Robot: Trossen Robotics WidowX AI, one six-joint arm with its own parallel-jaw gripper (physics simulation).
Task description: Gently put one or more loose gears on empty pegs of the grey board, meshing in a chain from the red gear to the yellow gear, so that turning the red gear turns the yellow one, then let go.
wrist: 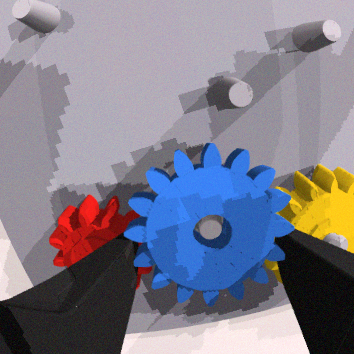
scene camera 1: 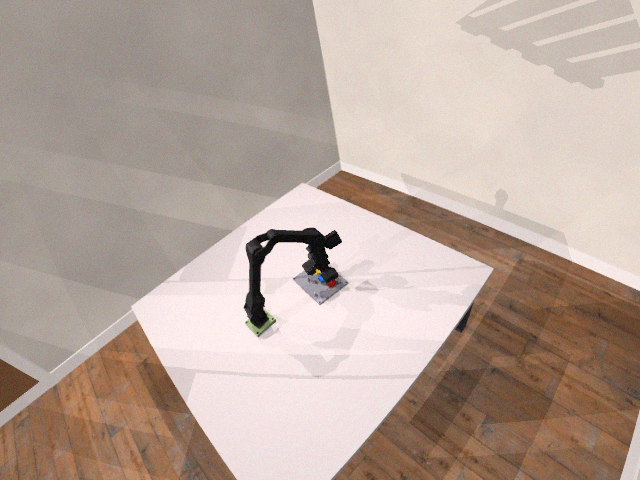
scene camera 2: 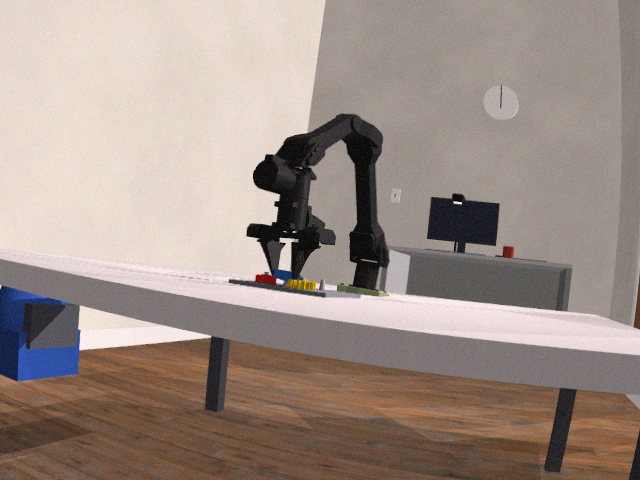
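Pixels of known places: gripper, between the fingertips: (wrist: pixel 207 240) (scene camera 2: pixel 284 278); arm's base, origin of its link: (scene camera 1: pixel 259 320) (scene camera 2: pixel 363 288).
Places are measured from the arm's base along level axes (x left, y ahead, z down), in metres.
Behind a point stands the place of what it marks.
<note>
My gripper (scene camera 1: pixel 321 275) @[z -0.010, x -0.091, y 0.343 m] (scene camera 2: pixel 284 275) @[z -0.010, x -0.091, y 0.343 m] (wrist: pixel 207 240) @[z -0.010, x -0.091, y 0.343 m] is shut on a blue gear (scene camera 1: pixel 321 279) @[z -0.019, x -0.092, y 0.315 m] (scene camera 2: pixel 282 273) @[z -0.019, x -0.092, y 0.354 m] (wrist: pixel 175 215) @[z -0.021, x -0.095, y 0.324 m], with a finger on each side. The gear is roughly level over the grey board (scene camera 1: pixel 319 295) @[z 0.005, x -0.128, y 0.253 m] (scene camera 2: pixel 324 295) @[z 0.009, x 0.014, y 0.421 m] (wrist: pixel 120 100) @[z 0.005, x -0.100, y 0.287 m]. A peg tip shows inside its hole, a little off centre. The red gear (scene camera 1: pixel 331 283) @[z -0.010, x -0.139, y 0.327 m] (scene camera 2: pixel 265 279) @[z -0.003, x -0.125, y 0.353 m] (wrist: pixel 90 235) @[z -0.010, x -0.129, y 0.325 m] is on the left in the wrist view, and the yellow gear (scene camera 1: pixel 317 271) @[z -0.010, x -0.038, y 0.346 m] (scene camera 2: pixel 301 284) @[z -0.003, x -0.042, y 0.384 m] (wrist: pixel 325 210) @[z -0.010, x -0.046, y 0.351 m] is on its peg on the right. Blue teeth overlap both in that view; tooth contact and the gear's exact height are hidden.
Several bare pegs (wrist: pixel 37 16) @[z -0.010, x -0.112, y 0.248 m] (wrist: pixel 231 93) @[z -0.016, x -0.067, y 0.298 m] (wrist: pixel 317 36) @[z -0.012, x -0.031, y 0.291 m] (scene camera 2: pixel 322 284) @[z -0.006, x -0.026, y 0.294 m] stand on the board. The arm's green base plate (scene camera 1: pixel 267 323) @[z -0.003, x -0.042, y 0.009 m] (scene camera 2: pixel 347 289) @[z 0.005, x -0.029, y 0.049 m] is on the white table (scene camera 1: pixel 289 413) @[z 0.013, x -0.379, y -0.202 m] (scene camera 2: pixel 465 320) @[z 0.013, x 0.273, y 0.593 m] beside the board. A desk with a monitor (scene camera 2: pixel 463 221) stands in the background.
</note>
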